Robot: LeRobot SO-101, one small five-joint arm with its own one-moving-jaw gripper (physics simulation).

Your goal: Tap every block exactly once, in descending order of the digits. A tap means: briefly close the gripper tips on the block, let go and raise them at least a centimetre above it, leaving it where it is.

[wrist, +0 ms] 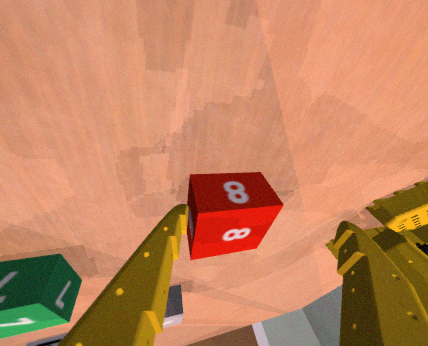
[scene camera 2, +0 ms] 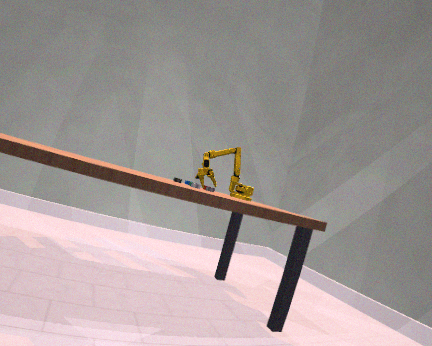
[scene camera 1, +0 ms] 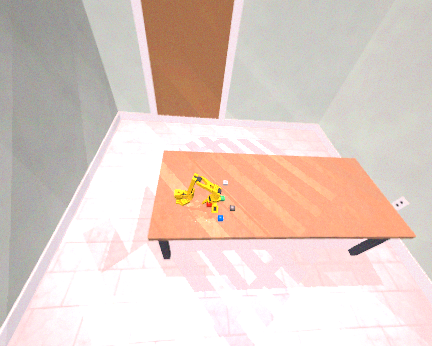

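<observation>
My gripper [scene camera 1: 208, 202] [scene camera 2: 207, 186] [wrist: 264, 216] is partly open, with a V-shaped gap and nothing pressed between its jaws. A red block marked 8 [wrist: 232, 215] [scene camera 1: 209, 205] [scene camera 2: 205, 188] shows in the gap, close to the left jaw's tip; the right jaw stands apart from it. A green block [wrist: 37, 292] [scene camera 1: 222, 198], apparently marked 7, is left of the left jaw. A grey block [wrist: 174, 305] is partly hidden behind that jaw. In scene camera 1, a white block [scene camera 1: 225, 182], a dark block [scene camera 1: 232, 208] and a blue block [scene camera 1: 220, 218] lie around the gripper.
The wooden table [scene camera 1: 300, 200] [scene camera 2: 115, 172] carries the arm and blocks. The arm's yellow base [scene camera 1: 182, 198] [scene camera 2: 242, 191] stands near the table's left end in scene camera 1. Part of another block [wrist: 46, 342] shows at the lower left of the wrist view.
</observation>
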